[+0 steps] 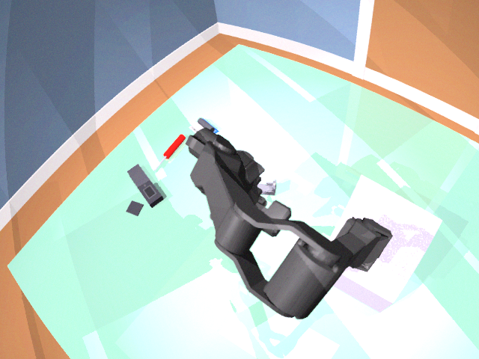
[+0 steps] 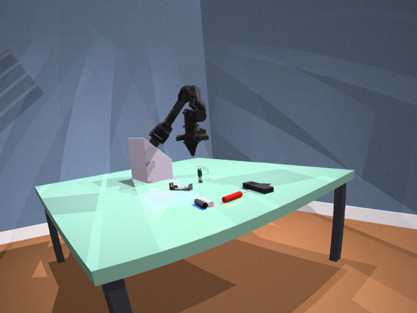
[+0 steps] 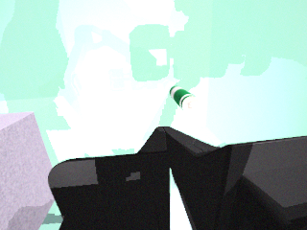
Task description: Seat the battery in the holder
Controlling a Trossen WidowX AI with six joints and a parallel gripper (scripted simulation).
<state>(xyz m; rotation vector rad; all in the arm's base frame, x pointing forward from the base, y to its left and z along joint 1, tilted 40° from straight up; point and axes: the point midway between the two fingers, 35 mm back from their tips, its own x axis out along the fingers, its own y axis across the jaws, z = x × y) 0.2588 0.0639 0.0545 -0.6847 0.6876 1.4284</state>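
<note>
Now: gripper tip 9 cm above the battery and 4 cm short of it. From my gripper tip the other things lie so: flat black box (37 cm ahead, 11 cm below, 3 cm to the left); red-handled screwdriver (38 cm ahead, 11 cm below, 9 cm to the right); dark square (34 cm ahead, 12 cm below, 11 cm to the left).
</note>
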